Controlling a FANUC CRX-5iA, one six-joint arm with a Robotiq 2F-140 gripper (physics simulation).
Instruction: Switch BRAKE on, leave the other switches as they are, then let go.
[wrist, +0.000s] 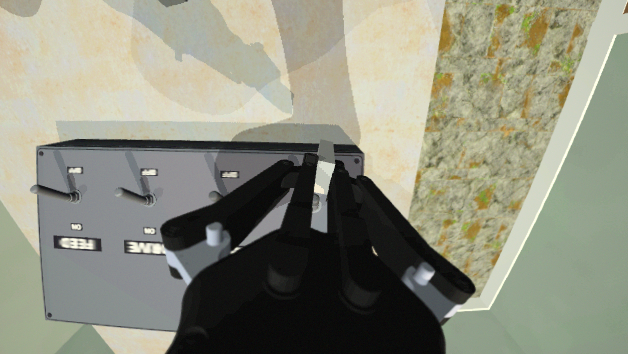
I see my gripper (323, 152) and a grey switch panel (103, 262).
